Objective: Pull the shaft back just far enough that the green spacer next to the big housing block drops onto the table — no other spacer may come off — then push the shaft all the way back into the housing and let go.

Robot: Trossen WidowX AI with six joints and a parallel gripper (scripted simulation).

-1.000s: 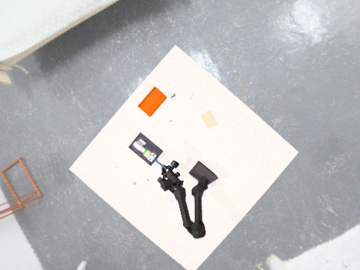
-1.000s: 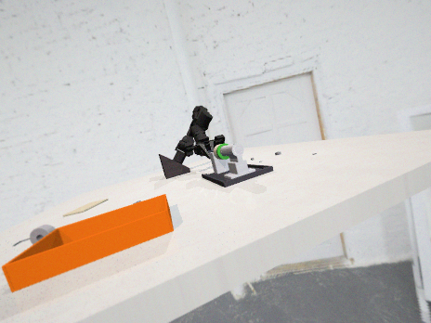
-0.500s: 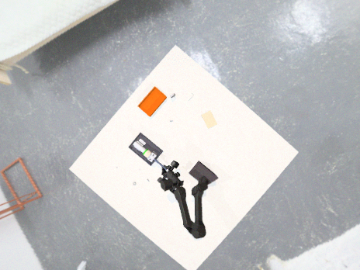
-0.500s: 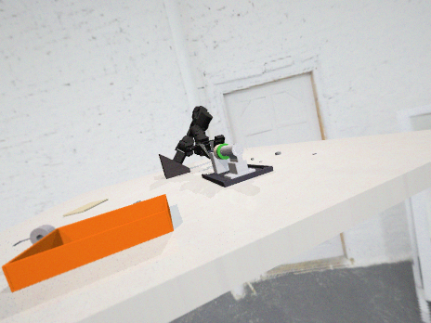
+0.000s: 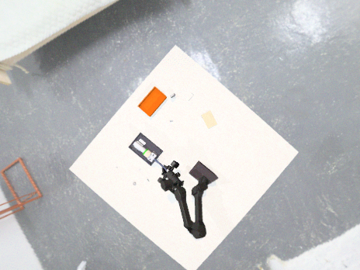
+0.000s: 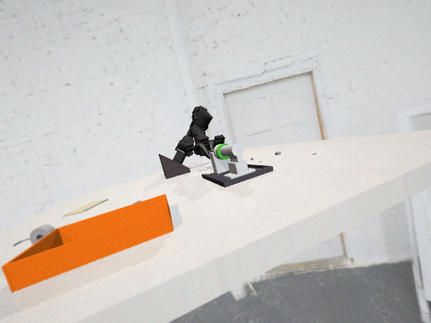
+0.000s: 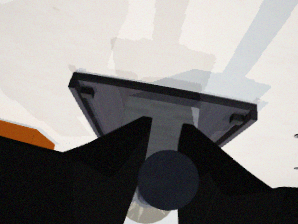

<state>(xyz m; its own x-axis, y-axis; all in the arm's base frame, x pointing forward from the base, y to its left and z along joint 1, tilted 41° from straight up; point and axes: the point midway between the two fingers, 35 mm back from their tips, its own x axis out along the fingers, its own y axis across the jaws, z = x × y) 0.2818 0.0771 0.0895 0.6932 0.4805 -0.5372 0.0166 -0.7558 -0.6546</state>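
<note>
Right now the dark grey shaft is 60 mm ahead of my gripper tip and 20 mm above it. From my gripper tip the other things lie so: orange tray: 380 mm ahead, 310 mm to the right, 50 mm below; green spacer: 160 mm ahead, 20 mm above; tan card: 490 mm to the right, 50 mm below, 50 mm behind.
</note>
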